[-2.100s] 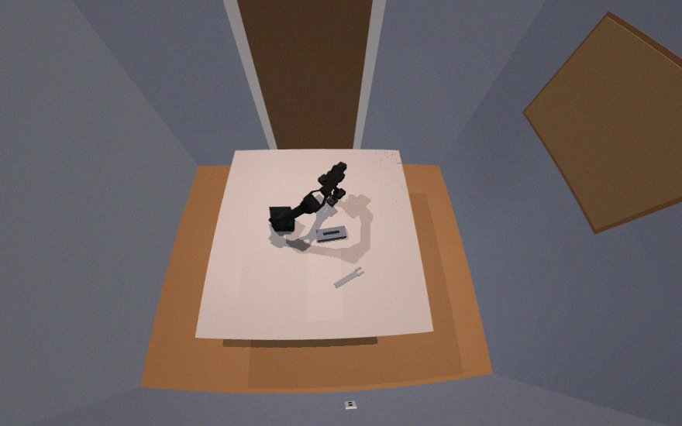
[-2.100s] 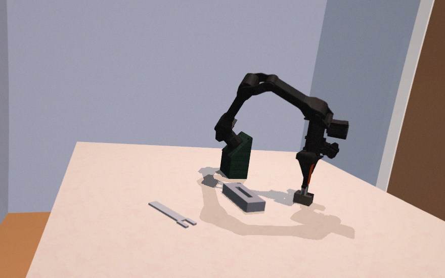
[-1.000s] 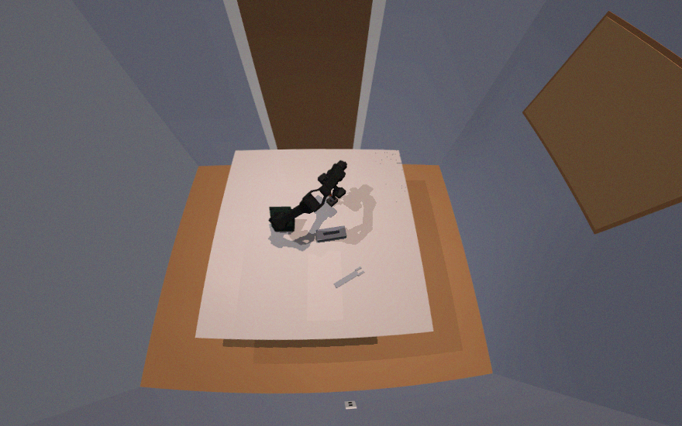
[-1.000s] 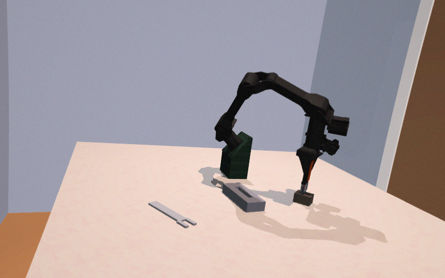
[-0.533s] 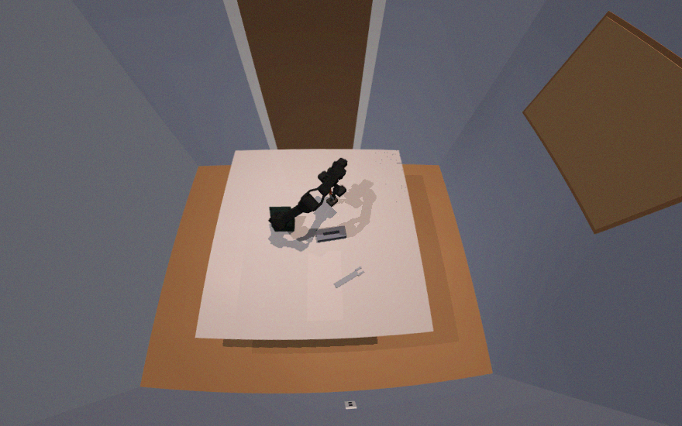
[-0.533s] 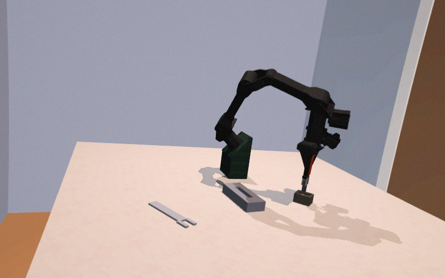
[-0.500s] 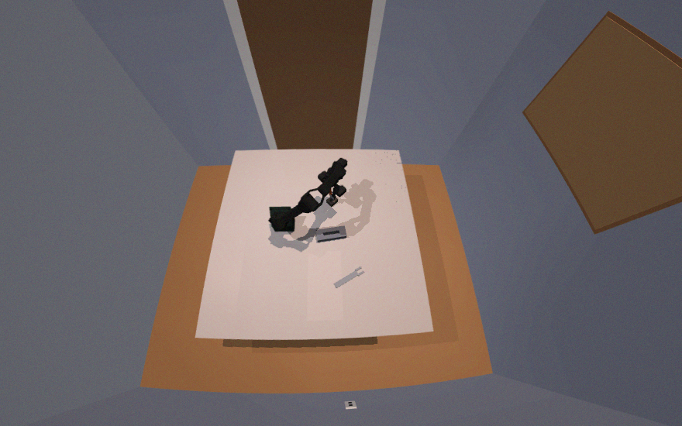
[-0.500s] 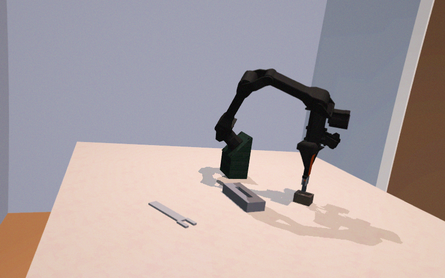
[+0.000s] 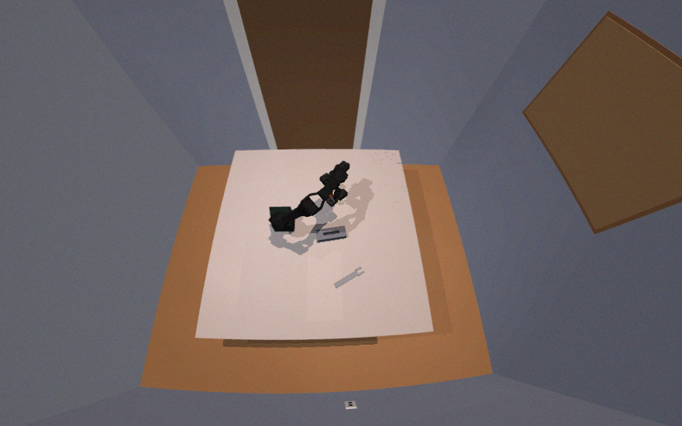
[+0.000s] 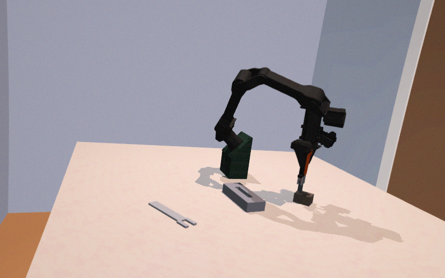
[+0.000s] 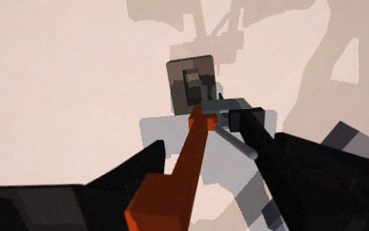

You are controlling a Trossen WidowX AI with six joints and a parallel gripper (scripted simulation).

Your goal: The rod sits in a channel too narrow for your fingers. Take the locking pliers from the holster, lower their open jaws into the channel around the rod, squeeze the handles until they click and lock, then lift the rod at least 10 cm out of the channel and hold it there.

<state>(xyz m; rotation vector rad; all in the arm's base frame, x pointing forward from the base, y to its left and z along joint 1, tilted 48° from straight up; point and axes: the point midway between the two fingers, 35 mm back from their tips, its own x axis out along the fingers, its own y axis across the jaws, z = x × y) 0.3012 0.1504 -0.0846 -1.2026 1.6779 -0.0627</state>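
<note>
Right now the grey channel block is 220 mm to the right of my gripper tip and 120 mm below it. Round my gripper tip: brown holster (130 mm below, 20 mm to the left); then flat grey forked bar (460 mm to the right, 140 mm below, 130 mm ahead).
</note>
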